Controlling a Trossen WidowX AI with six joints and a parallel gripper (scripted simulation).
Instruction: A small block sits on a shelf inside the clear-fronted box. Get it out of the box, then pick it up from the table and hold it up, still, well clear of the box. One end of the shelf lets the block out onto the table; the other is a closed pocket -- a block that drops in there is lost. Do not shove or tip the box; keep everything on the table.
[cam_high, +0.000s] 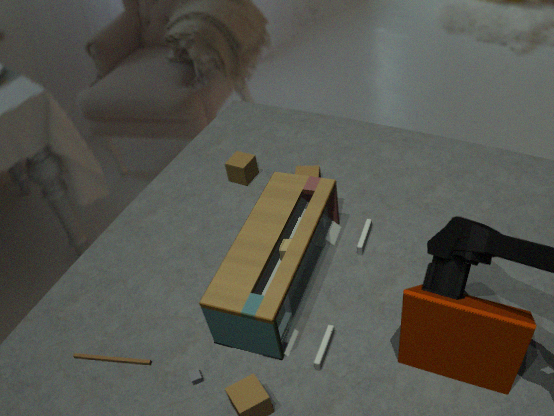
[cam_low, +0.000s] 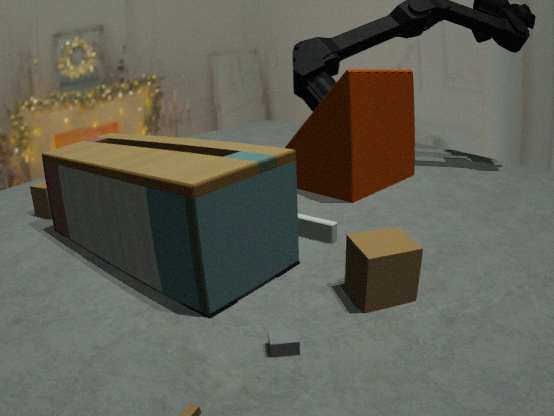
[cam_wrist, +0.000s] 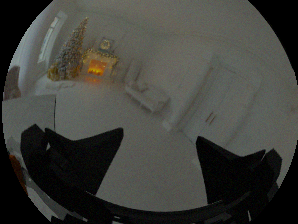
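Right now my gripper tip is 92 cm short of the box, 8 cm to the left of it and 28 cm above it. The rest, counted from my gripper tip: thin wooden stick 114 cm ahead, 28 cm to the left, 34 cm below; tan block 93 cm ahead, 8 cm to the right, 26 cm below; grey piece 96 cm ahead, 21 cm to the left, 34 cm below.
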